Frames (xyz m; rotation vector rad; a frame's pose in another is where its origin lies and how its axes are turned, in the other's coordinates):
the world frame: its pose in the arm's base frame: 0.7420 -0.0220 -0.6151 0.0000 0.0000 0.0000
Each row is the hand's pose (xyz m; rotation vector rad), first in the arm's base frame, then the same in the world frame.
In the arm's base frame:
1: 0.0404 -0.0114 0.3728 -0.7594 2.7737 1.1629
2: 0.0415 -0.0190 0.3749 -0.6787 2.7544 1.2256
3: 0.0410 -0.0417 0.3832 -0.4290 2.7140 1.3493
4: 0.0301 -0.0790 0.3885 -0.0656 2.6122 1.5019
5: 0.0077 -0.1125 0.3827 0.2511 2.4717 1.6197
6: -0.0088 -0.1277 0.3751 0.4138 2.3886 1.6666
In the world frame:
1: -0.7016 0.0106 0.9879 -0.7594 2.7737 1.1629
2: -0.7005 0.0030 0.9900 -0.6787 2.7544 1.2256
3: -0.7010 -0.0197 0.9983 -0.4290 2.7140 1.3493
4: -0.7119 -0.0570 1.0036 -0.0656 2.6122 1.5019
5: -0.7343 -0.0905 0.9978 0.2511 2.4717 1.6197
6: -0.7508 -0.1057 0.9902 0.4138 2.3886 1.6666

